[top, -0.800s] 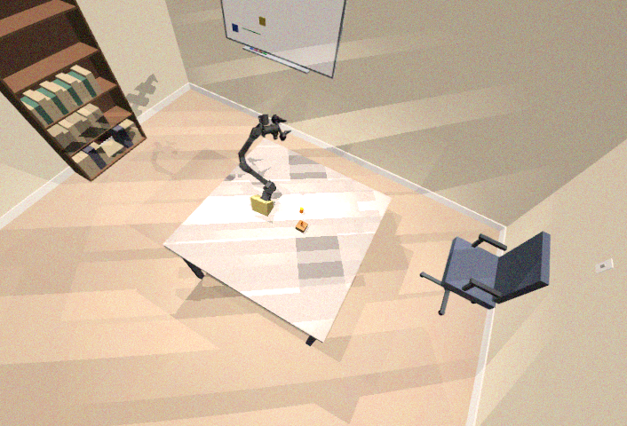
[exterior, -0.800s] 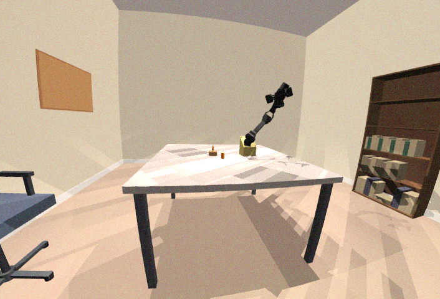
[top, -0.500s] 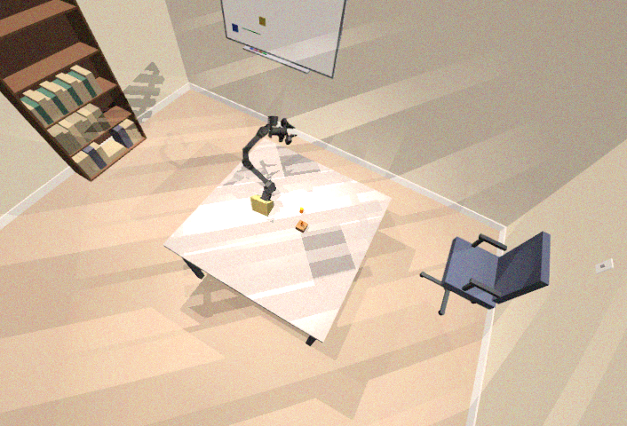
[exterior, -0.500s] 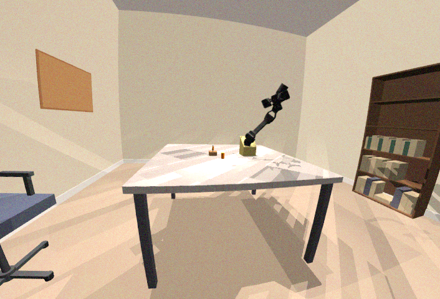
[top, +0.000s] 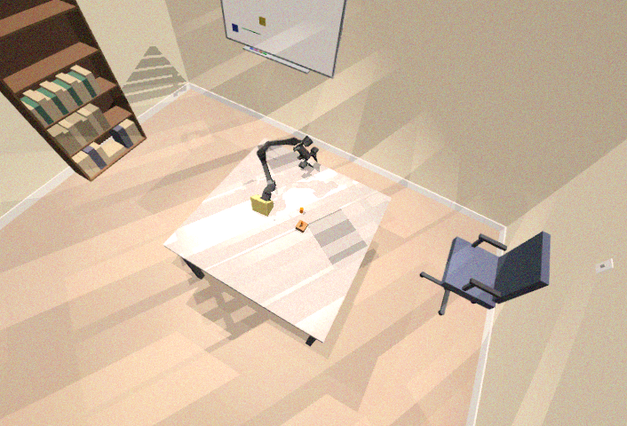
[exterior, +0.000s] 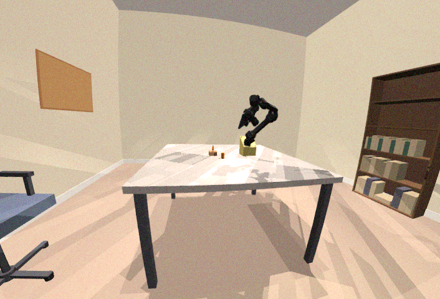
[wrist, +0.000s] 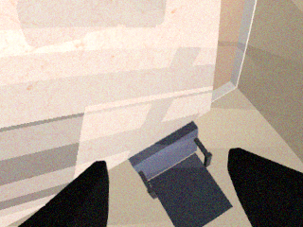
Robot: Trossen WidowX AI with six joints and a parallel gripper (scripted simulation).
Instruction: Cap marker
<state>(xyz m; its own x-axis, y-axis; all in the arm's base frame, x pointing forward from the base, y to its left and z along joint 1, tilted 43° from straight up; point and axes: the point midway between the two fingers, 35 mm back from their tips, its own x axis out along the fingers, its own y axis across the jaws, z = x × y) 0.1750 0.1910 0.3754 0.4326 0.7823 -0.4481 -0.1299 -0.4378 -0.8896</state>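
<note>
My gripper tip is 8 cm short of the orange cap, 26 cm to the left of it and 26 cm above it. Also, from my gripper tip: holder block 17 cm ahead, 37 cm to the right, 26 cm below.
</note>
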